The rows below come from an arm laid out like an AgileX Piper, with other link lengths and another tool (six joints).
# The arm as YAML. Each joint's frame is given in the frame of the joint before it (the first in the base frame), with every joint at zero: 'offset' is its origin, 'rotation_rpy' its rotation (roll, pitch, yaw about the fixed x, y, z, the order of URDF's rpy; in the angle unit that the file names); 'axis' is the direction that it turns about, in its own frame. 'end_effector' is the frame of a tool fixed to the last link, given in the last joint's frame.
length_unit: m
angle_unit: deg
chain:
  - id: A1
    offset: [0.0, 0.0, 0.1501]
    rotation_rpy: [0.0, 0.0, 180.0]
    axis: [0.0, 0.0, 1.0]
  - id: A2
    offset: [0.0, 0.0, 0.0]
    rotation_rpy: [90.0, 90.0, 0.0]
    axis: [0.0, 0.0, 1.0]
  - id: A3
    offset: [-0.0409, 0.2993, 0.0]
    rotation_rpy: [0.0, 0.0, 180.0]
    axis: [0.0, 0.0, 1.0]
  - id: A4
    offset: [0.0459, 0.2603, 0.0]
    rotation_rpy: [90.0, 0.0, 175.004]
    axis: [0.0, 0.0, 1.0]
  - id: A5
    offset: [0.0, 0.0, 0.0]
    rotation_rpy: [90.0, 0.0, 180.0]
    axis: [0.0, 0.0, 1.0]
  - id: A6
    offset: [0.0, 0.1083, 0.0]
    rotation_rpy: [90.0, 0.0, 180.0]
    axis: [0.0, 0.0, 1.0]
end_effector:
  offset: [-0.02, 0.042, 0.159]
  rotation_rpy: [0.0, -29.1, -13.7]
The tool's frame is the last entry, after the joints.
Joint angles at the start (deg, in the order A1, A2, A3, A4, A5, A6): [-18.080 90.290 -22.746 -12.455 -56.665 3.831]
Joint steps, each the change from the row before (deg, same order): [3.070 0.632 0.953 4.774 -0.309 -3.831]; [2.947 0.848 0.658 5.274 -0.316 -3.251]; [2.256 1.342 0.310 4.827 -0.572 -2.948]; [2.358 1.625 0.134 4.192 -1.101 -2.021]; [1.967 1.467 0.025 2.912 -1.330 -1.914]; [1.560 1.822 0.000 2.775 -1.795 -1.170]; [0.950 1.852 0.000 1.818 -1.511 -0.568]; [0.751 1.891 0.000 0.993 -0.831 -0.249]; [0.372 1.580 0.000 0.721 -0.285 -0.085]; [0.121 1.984 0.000 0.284 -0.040 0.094]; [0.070 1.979 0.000 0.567 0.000 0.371]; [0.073 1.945 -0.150 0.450 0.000 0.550]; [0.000 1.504 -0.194 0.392 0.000 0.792]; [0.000 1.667 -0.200 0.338 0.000 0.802]
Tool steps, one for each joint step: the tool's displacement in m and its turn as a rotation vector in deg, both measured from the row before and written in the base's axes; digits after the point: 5 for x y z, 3 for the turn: [-0.00023 0.00652 -0.00981 -1.302 1.137 -0.714]; [0.00022 0.00268 -0.00960 -0.700 1.146 -1.373]; [0.00082 -0.00151 -0.01067 -0.763 1.247 -1.714]; [0.00148 0.00124 -0.00936 -0.384 0.864 -1.221]; [0.00153 0.00321 -0.00681 -0.986 0.521 -0.486]; [0.00141 0.00000 -0.00700 -0.551 0.299 -0.964]; [0.00089 -0.00089 -0.00823 -0.323 0.517 -0.784]; [0.00043 0.00130 -0.01143 -0.134 1.151 -0.213]; [-0.00032 -0.00030 -0.01133 0.056 1.325 -0.329]; [-0.00097 -0.00029 -0.01545 0.193 1.917 -0.183]; [-0.00170 -0.00197 -0.01536 0.491 1.871 -0.593]; [-0.00122 -0.00151 -0.01407 0.607 1.634 -0.544]; [-0.00080 -0.00192 -0.01019 0.785 1.075 -0.656]; [-0.00122 -0.00168 -0.01143 0.777 1.225 -0.624]
